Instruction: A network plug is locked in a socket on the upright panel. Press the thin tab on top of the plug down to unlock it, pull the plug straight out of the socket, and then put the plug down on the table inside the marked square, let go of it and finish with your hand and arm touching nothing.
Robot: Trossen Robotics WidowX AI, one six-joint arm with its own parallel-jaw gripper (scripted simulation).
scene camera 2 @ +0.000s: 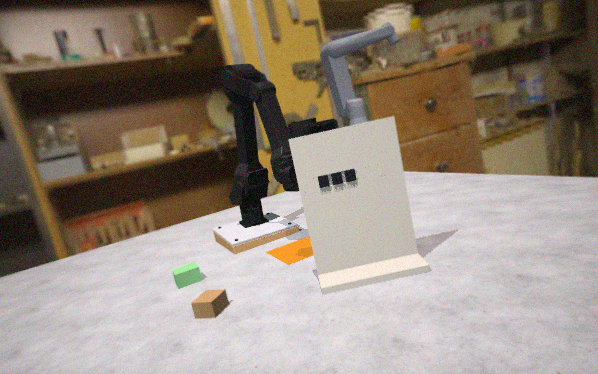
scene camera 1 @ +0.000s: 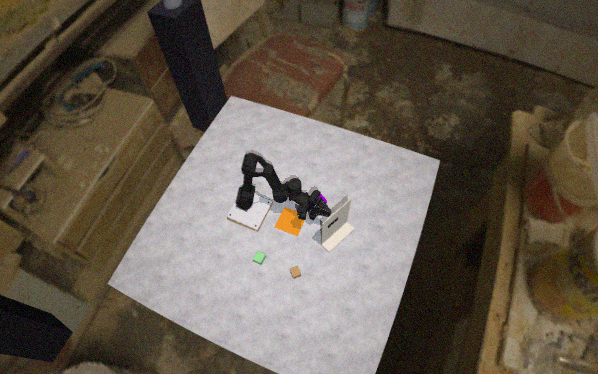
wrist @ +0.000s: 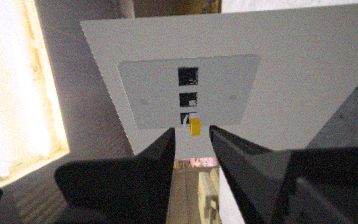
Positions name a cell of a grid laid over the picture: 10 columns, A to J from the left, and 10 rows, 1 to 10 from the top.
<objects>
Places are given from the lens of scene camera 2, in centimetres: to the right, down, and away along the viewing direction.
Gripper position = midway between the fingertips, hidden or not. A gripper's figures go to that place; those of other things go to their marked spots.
my gripper (scene camera 2: F5): 8, -2, 68
brown block (scene camera 2: D9): -14, 18, 63
upright panel (scene camera 2: F5): 8, -1, 65
</objects>
